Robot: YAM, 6 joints.
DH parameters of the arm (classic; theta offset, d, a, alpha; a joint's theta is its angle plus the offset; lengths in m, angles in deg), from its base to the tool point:
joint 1: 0 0.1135 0.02 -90
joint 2: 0 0 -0.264 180
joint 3: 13.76 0 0.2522 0
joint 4: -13.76 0 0.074 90
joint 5: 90 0 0 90
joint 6: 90 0.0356 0 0
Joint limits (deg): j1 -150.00..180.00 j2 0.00..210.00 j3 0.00..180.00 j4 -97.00..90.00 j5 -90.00..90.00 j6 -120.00..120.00
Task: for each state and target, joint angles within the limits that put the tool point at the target. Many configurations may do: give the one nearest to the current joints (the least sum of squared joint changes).
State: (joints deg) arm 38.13 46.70 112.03 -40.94 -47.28 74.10
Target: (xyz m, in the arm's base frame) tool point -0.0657 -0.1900 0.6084
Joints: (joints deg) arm 77.60 38.44 129.42 -31.53 -41.03 74.10
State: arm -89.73 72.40 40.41 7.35 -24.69 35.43
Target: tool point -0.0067 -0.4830 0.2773
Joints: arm -92.25 115.00 87.59 18.88 -20.12 35.43
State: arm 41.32 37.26 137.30 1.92 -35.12 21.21
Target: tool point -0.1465 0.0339 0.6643
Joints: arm -3.75 49.49 129.23 -0.39 -42.90 21.21
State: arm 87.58 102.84 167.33 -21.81 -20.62 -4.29
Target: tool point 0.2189 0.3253 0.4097
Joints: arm 54.45 104.52 117.31 -54.77 -18.05 -4.29
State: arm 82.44 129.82 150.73 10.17 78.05 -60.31
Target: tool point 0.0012 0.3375 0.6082
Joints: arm 95.83 113.45 150.92 9.21 85.53 -60.31
